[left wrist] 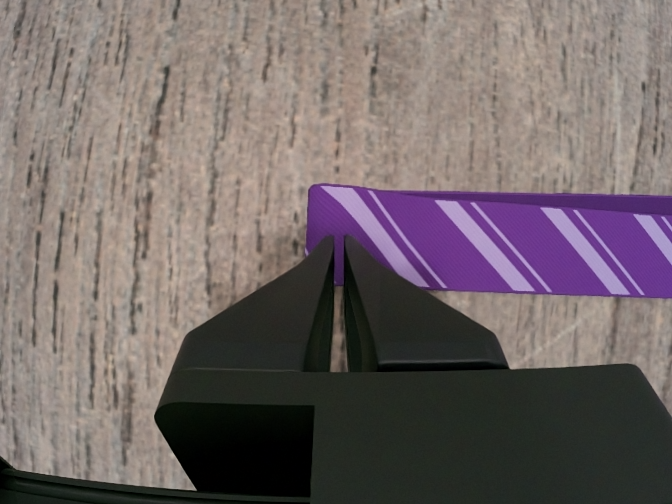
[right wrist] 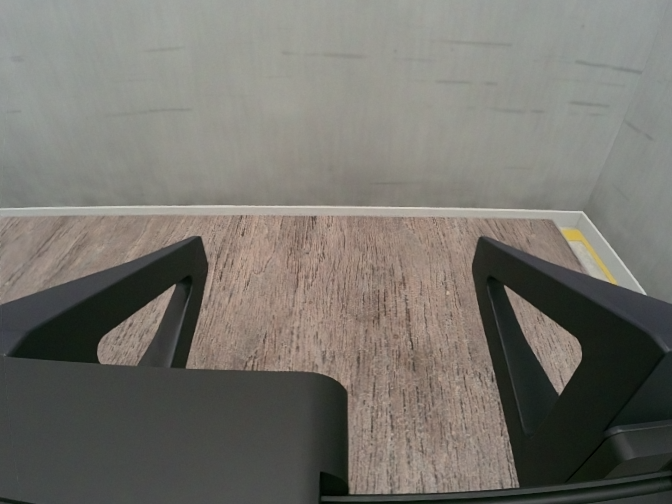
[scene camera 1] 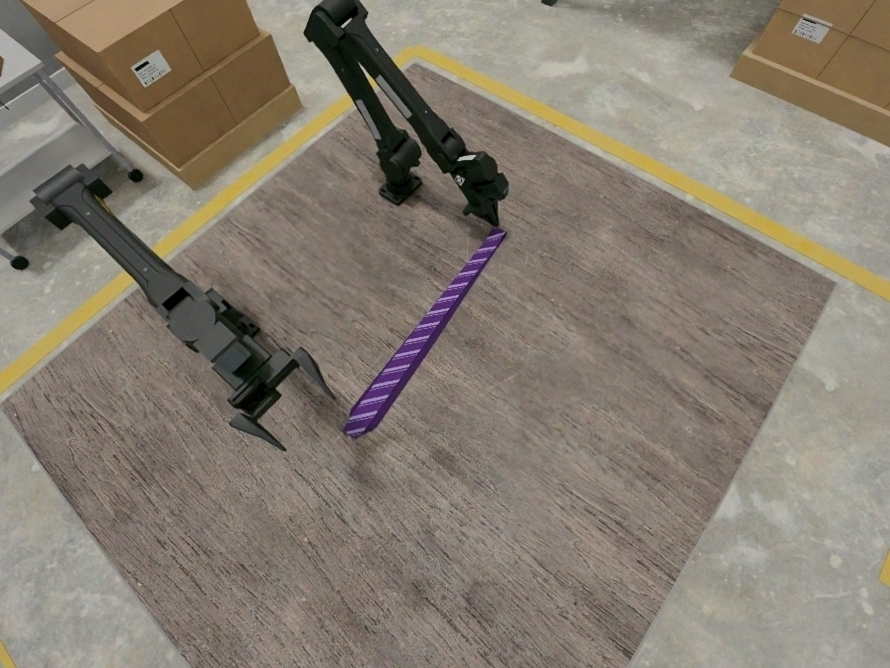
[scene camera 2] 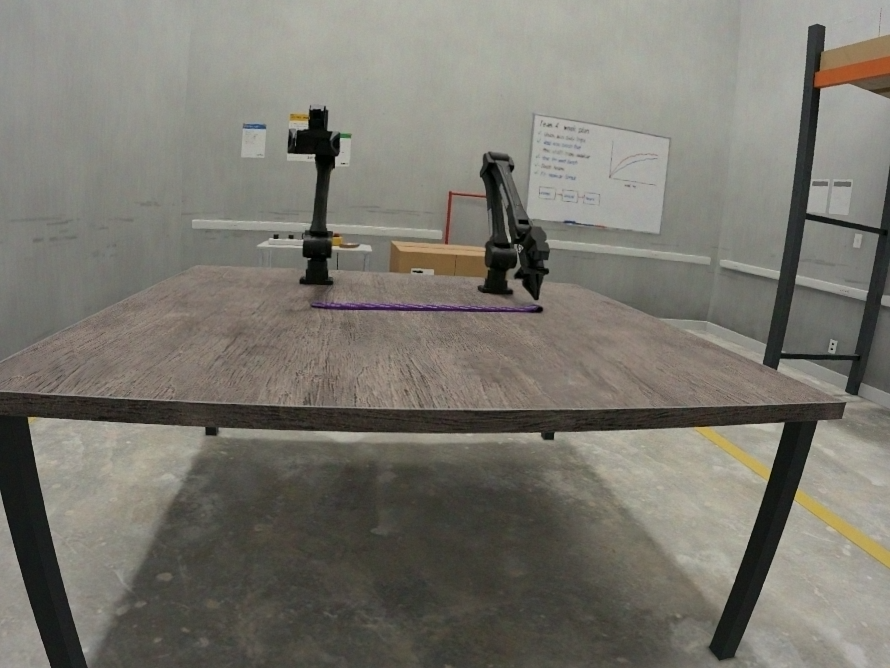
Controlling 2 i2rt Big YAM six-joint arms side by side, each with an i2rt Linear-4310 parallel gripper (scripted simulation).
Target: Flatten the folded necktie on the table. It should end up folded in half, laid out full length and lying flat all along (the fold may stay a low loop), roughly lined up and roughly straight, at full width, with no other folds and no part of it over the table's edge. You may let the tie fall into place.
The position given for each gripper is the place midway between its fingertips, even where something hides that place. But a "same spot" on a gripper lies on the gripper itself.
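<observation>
Right gripper: visible in the right wrist view (339, 251), scene camera 1 and scene camera 2; out of frame in the left wrist view. Same spot on the right gripper, (scene camera 1: 262, 402) and (scene camera 2: 304, 146). Purple striped necktie (left wrist: 527, 243), same spot as (scene camera 2: 511, 308).
</observation>
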